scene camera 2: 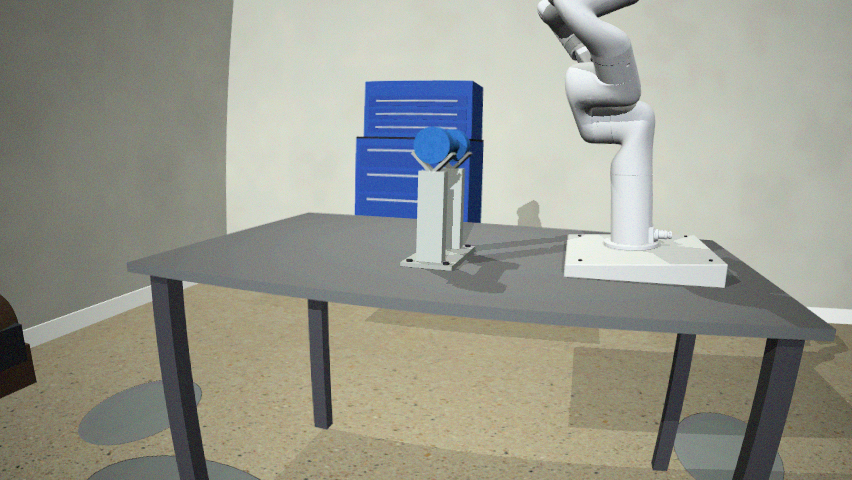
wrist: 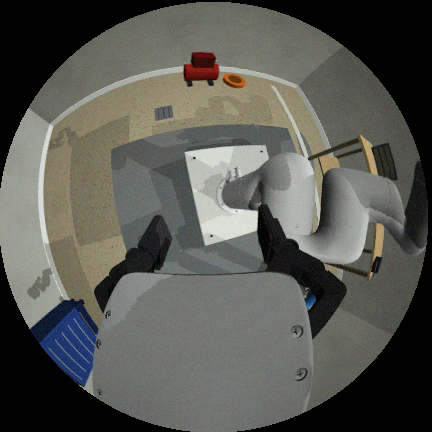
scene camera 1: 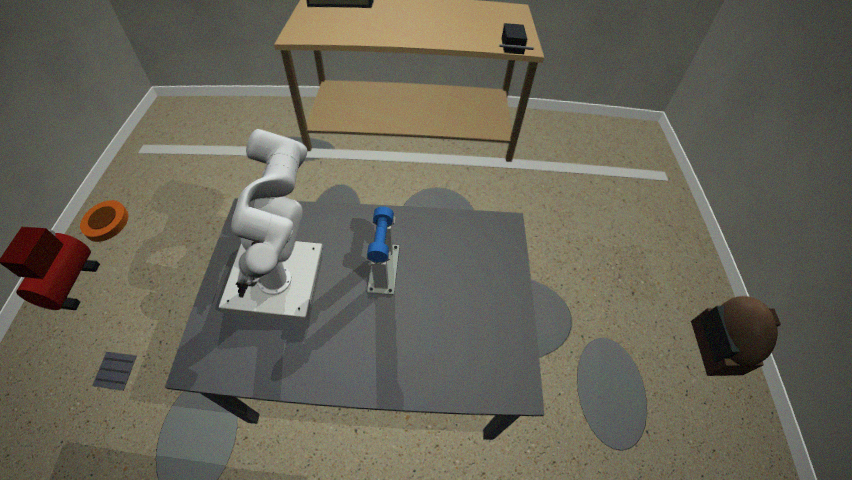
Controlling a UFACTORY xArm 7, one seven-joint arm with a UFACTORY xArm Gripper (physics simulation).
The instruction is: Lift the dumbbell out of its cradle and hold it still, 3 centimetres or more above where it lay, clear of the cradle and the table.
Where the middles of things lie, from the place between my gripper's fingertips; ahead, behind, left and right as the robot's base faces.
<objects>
Now: hand 33 cm short of the blue dumbbell (scene camera 2: 432, 145), 29 cm to the right of it and 13 cm above it. From my hand the other things lie so: pale grey cradle (scene camera 2: 440, 209) 33 cm ahead, 29 cm to the left, 26 cm below.
</objects>
